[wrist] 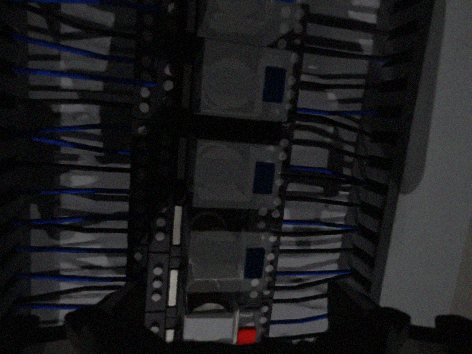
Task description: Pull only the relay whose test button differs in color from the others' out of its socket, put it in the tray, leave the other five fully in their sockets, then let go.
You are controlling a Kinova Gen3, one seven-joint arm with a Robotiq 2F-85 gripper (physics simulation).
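Frame: origin at the arm's base, x right, y ahead, z up, level; millimetres.
Seen in the pictures: gripper, between the fingertips: (236, 301).
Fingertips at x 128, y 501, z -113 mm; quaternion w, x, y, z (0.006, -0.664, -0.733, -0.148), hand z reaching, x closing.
A point is followed by its place in that frame.
The relay with the red test button (209, 328) {x 115, y 482, z -75 mm} sits in the row at the bottom of the wrist view; its clear cover and red button (246, 336) {x 118, y 494, z -74 mm} show, and its lower part is cut off. Several relays with blue buttons stand above it in the same column: the nearest (216, 256) {x 90, y 481, z -75 mm}, a middle one (222, 175) {x 63, y 480, z -75 mm}, a higher one (230, 84) {x 36, y 479, z -75 mm} and one cut by the top edge (240, 20) {x 16, y 481, z -80 mm}. My gripper (236, 301) {x 128, y 501, z -113 mm} is open and empty, its dark fingers at the bottom left and bottom right, on either side of the red-button relay. The tray does not show.
Black and blue wires run on both sides of the relay column. Pale marker strips (177, 225) {x 92, y 470, z -111 mm} (172, 287) {x 120, y 470, z -111 mm} lie left of the relays. A dark slotted wire duct (400, 165) {x 56, y 566, z -103 mm} runs along the right, with a grey panel (430, 250) {x 95, y 589, z -100 mm} beyond it. The view is dim.
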